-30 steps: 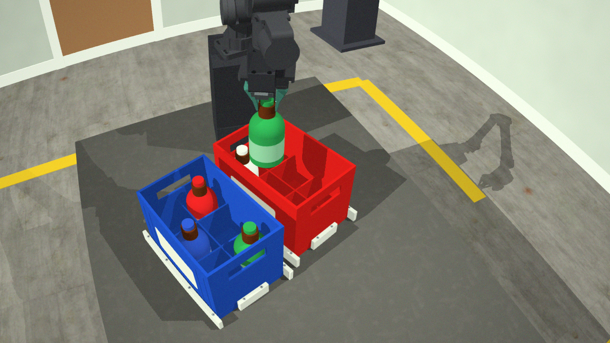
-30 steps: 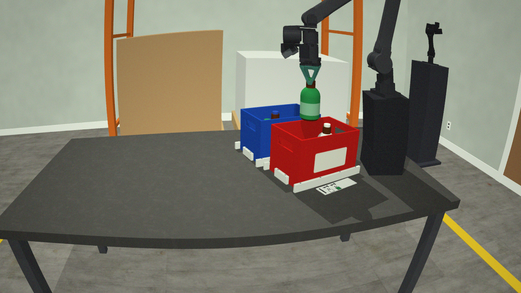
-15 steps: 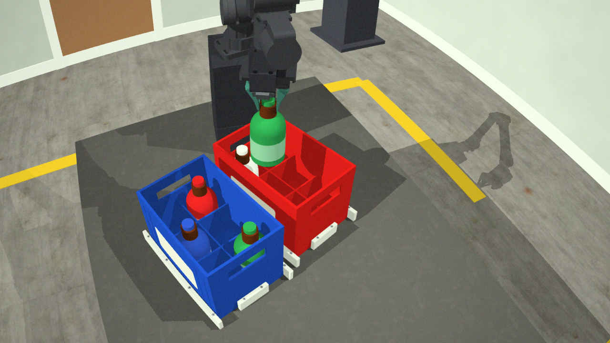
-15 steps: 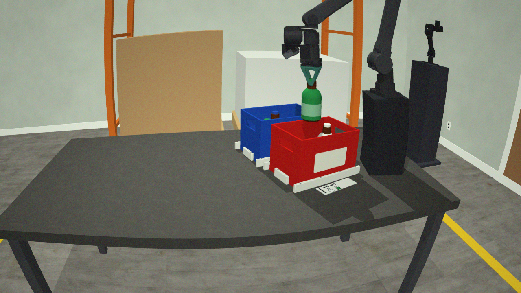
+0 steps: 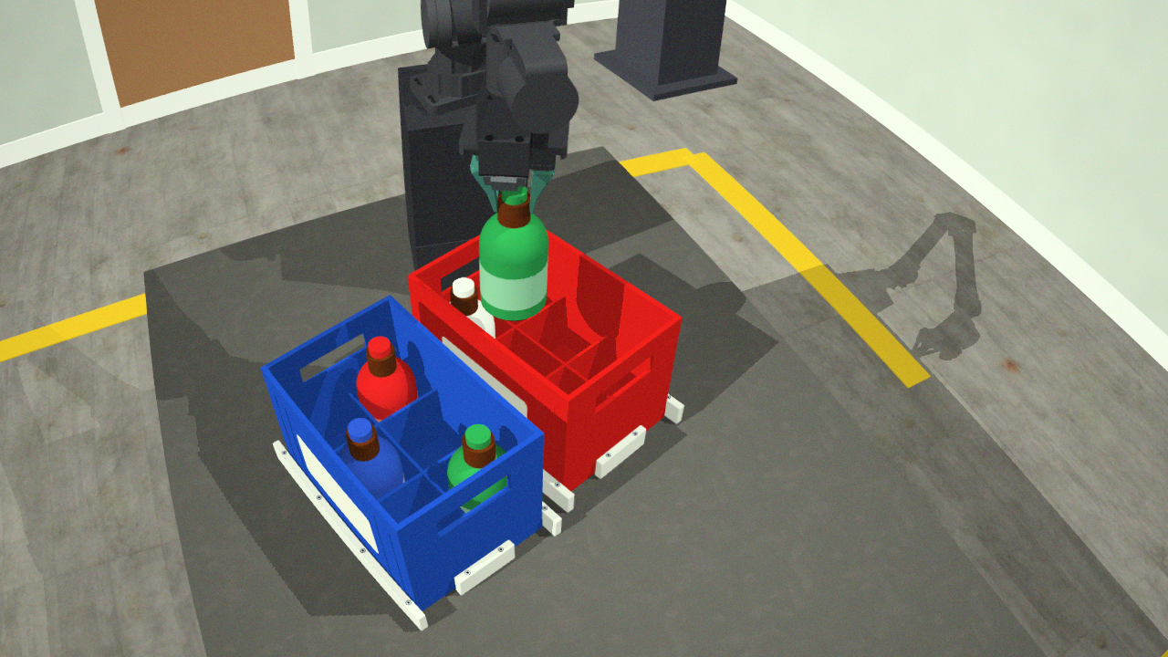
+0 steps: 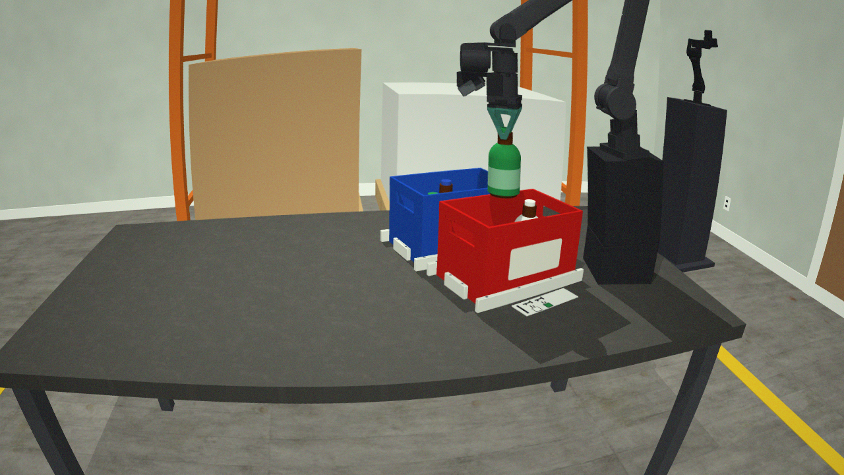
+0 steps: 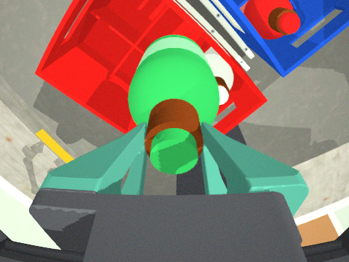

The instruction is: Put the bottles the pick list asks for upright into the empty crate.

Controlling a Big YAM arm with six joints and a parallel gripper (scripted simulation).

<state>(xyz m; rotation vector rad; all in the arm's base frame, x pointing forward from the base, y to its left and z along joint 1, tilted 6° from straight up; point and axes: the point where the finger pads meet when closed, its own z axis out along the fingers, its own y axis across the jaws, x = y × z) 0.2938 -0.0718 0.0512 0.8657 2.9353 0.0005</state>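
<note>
Now: hand 60 mm above the green bottle. Also, from my hand: red bottle: 40 mm behind, 150 mm to the right, 240 mm below; white-label bottle: 90 mm behind, 20 mm to the right, 240 mm below; red crate: 10 mm behind, 40 mm to the left, 240 mm below.
</note>
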